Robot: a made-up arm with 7 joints.
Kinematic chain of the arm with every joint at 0, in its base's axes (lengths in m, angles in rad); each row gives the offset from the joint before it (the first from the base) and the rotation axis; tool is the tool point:
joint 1: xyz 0 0 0.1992 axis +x
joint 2: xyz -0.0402 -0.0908 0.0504 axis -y
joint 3: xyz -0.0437 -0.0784 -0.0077 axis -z
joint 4: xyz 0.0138 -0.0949 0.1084 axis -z
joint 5: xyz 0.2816 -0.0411 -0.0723 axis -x
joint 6: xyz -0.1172 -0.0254 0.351 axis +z
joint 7: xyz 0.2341 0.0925 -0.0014 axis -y
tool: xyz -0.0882 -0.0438 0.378
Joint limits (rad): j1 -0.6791..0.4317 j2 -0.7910..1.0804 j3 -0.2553..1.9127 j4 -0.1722..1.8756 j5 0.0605..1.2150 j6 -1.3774..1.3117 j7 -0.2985..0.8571
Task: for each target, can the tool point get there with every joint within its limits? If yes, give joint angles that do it. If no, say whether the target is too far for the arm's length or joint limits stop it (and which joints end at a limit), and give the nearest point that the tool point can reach.
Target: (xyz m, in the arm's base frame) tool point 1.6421 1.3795 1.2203
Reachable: no: too far | nearest point 0.5697 0.3697 0.7159 | short by 1.557 m
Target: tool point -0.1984 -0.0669 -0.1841
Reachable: no: joint limits stop it (at a limit: joint 1, joint 2, joint 3, joint 4, joint 5, joint 7) | nearest point -0.4165 -0.2367 -0.3388 | short by 0.317 m
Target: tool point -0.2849 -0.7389 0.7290
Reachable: yes | joints 0.1552 0.7223 1.2395 0.5433 0.6733 -0.1196 -0.1055
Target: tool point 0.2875 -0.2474 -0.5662
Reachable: no: joint limits stop it (at a limit: joint 1, joint 2, joint 4, joint 5, joint 6, joint 7) | nearest point 0.4853 -0.3294 -0.3870 | short by 0.279 m
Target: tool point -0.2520 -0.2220 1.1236
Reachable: yes | joints -0.3182 0.2486 1.1756 0.0394 0.3045 -1.0976 -0.1549
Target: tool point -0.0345 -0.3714 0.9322
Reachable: yes | joints -0.5857 0.0472 1.1095 1.3779 0.9385 -1.0961 0.6018
